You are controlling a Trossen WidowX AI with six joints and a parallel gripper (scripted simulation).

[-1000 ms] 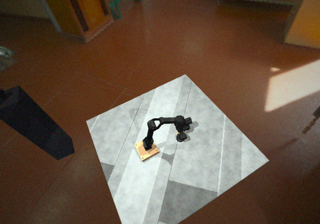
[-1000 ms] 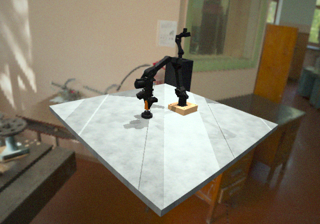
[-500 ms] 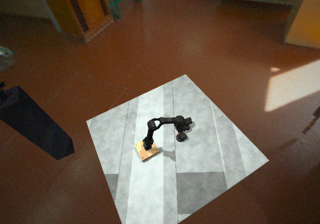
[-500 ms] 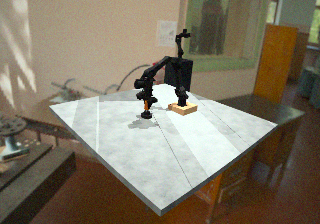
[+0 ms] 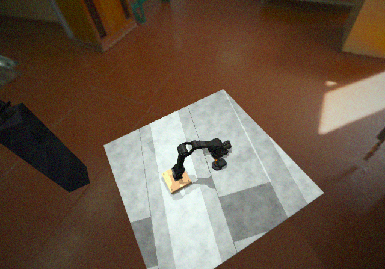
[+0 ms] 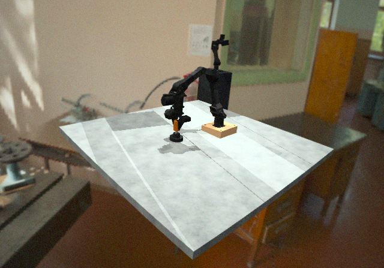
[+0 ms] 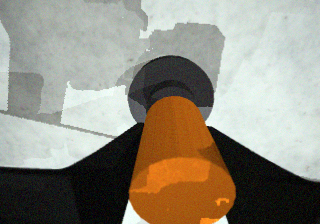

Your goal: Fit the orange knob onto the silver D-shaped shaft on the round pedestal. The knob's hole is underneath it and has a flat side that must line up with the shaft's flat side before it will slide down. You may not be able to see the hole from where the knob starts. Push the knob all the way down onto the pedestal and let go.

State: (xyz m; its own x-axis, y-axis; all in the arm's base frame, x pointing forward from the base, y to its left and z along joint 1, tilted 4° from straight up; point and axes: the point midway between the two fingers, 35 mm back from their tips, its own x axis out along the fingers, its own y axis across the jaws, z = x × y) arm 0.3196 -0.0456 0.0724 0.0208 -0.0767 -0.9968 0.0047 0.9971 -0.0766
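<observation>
My gripper tip is 30 mm below the orange knob. The rest, counted from my gripper tip: dark round pedestal: 40 mm below.
</observation>
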